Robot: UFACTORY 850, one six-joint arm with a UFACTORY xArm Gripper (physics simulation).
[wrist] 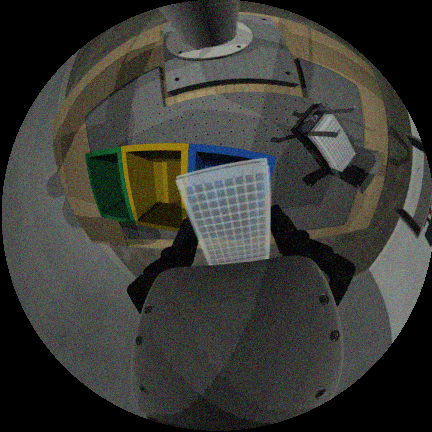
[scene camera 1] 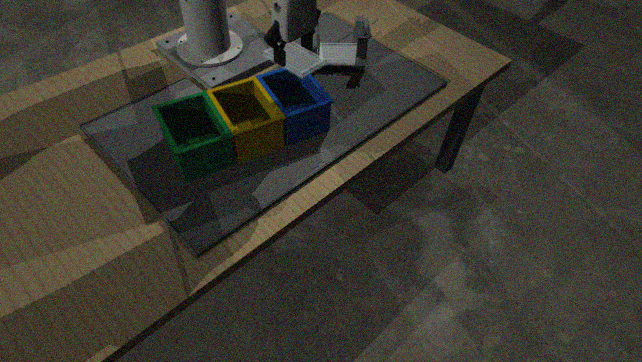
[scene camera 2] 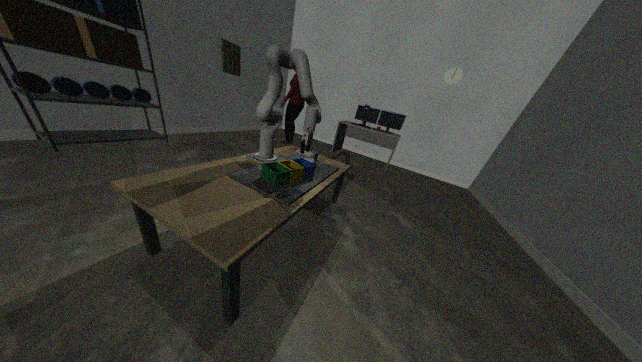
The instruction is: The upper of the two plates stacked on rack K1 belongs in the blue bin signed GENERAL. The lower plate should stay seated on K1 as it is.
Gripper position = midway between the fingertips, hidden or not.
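My gripper (scene camera 1: 293, 56), visible. Same gripper (wrist: 231, 222).
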